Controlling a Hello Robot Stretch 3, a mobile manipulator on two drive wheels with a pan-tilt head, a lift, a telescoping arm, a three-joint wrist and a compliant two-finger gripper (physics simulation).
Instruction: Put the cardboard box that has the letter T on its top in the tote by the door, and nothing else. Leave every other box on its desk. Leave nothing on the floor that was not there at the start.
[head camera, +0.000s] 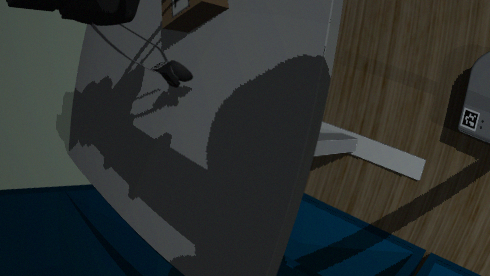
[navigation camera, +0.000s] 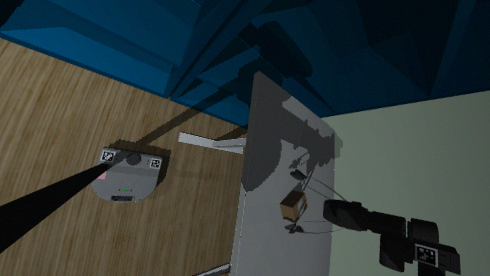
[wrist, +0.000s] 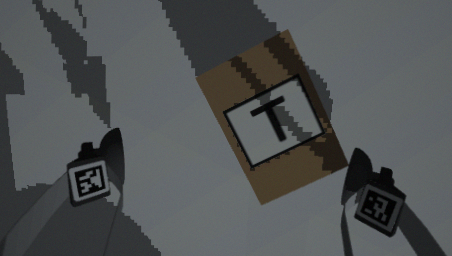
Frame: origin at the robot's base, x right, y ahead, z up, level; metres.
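Where they show: gripper, between the fingertips: (head camera: 205, 17) (navigation camera: 288, 199) (wrist: 233, 158); robot's base, origin of its link: (navigation camera: 133, 158).
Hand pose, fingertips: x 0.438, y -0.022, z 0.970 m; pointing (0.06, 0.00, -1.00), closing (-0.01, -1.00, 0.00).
Observation:
Each offset is from my fingertips to the centre of the thing. "spot": to the spot under its first point. Level surfaces: height alone.
The cardboard box with the letter T on its top {spot: dx +0.011, dy +0.000, dz +0.009 m} (head camera: 195, 15) (navigation camera: 293, 206) (wrist: 274, 120) lies on the grey desk {dz -0.020 m} (head camera: 260, 50) (navigation camera: 265, 200) (wrist: 150, 100). The T label shows fully in the wrist view. My gripper (navigation camera: 296, 201) (wrist: 233, 158) is open and empty, with its fingers wide apart above the desk. In the wrist view the box lies ahead of and between the fingers, nearer the right one, whose tip shows beside the box's lower right corner. The head view shows one fingertip and cuts off part of the box. I cannot tell which tote stands by the door.
Large blue angular surfaces (head camera: 40, 230) (navigation camera: 125, 55) border the desk's end. A pale green wall (head camera: 40, 110) (navigation camera: 400, 150) runs along its far side. A white desk leg {spot: dx -0.017, dy +0.272, dz -0.945 m} (head camera: 390, 160) (navigation camera: 195, 140) sticks out over the wooden floor {dz -0.970 m} (navigation camera: 60, 100). My grey base (head camera: 480, 95) (navigation camera: 127, 180) stands on that floor.

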